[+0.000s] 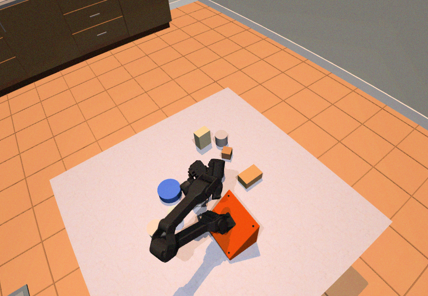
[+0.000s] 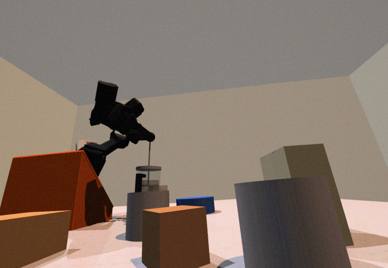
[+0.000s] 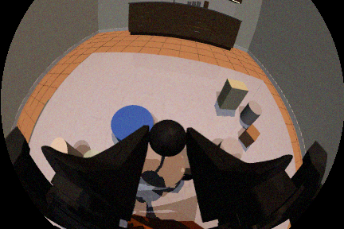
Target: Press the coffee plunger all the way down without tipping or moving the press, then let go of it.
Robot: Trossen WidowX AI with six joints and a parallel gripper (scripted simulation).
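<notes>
My gripper tip is now 1 cm past the coffee press, 2 cm to the left of it and 12 cm above it. The rest, counted from my gripper tip: blue disc 10 cm ahead, 11 cm to the left, 21 cm below; small cube 15 cm ahead, 27 cm to the right, 21 cm below; orange block 5 cm behind, 29 cm to the right, 21 cm below.
</notes>
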